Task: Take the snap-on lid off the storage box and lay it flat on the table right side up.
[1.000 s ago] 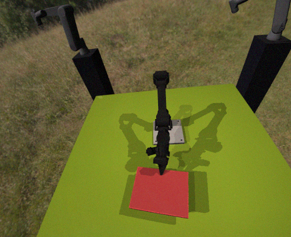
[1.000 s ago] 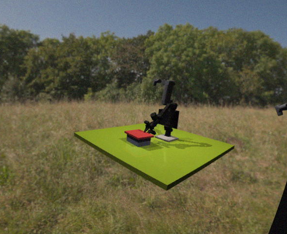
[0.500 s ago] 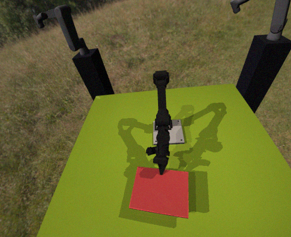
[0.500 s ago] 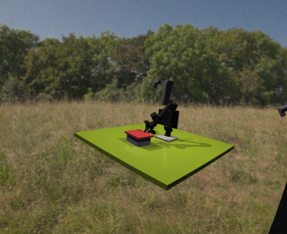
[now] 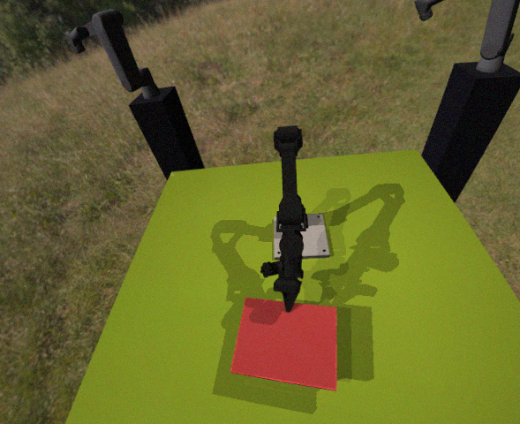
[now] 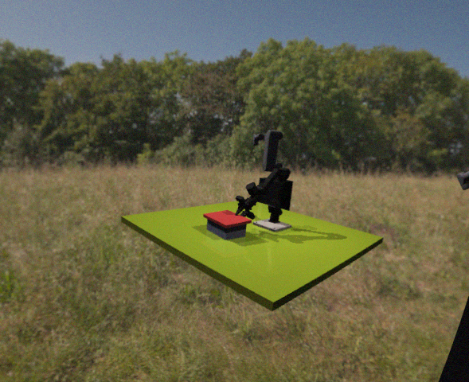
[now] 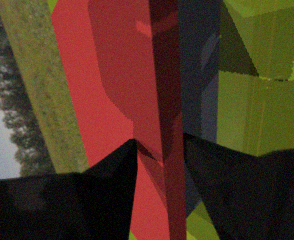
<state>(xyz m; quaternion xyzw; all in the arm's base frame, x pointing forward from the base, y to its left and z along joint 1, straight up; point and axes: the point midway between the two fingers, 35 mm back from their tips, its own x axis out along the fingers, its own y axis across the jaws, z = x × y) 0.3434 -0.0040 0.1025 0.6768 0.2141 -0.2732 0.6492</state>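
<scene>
Now: gripper tip 8 cm short of the red lid and 1 cm to the left of it. From my gripper tip the other things lie so: blue-grey storage box 8 cm ahead, 5 cm below, 1 cm to the right.
</scene>
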